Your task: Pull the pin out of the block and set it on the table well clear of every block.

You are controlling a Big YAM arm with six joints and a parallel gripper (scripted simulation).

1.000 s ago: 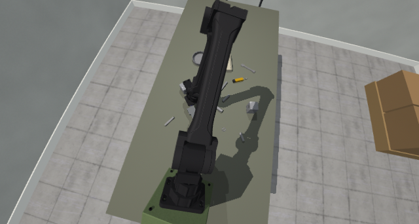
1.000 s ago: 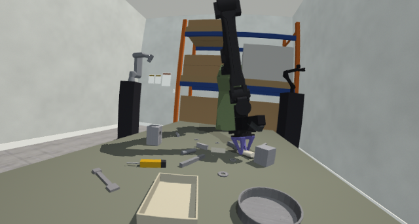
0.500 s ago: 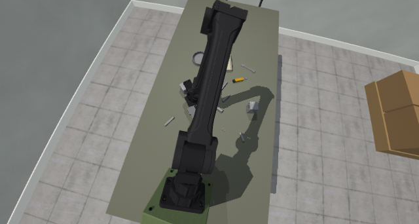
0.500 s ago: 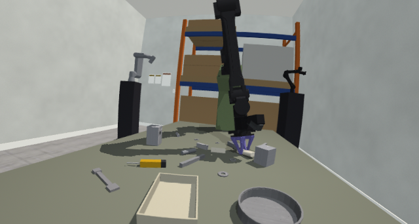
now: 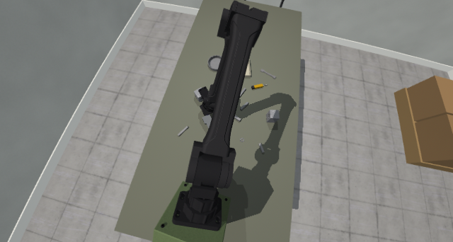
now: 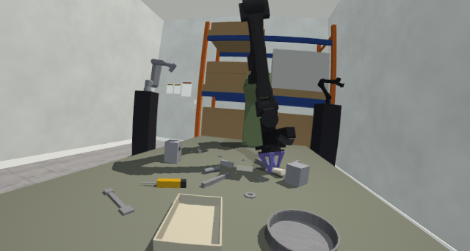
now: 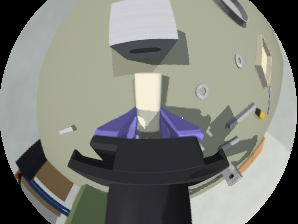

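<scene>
My gripper is now 10 mm short of the cream pin and 10 mm to the right of it. The rest, counted from my hand: cream tray: 320 mm ahead, 220 mm to the right, 10 mm below; cream piece: 20 mm behind, 100 mm to the right, 10 mm below; round grey dish: 350 mm ahead, 30 mm to the right.
</scene>
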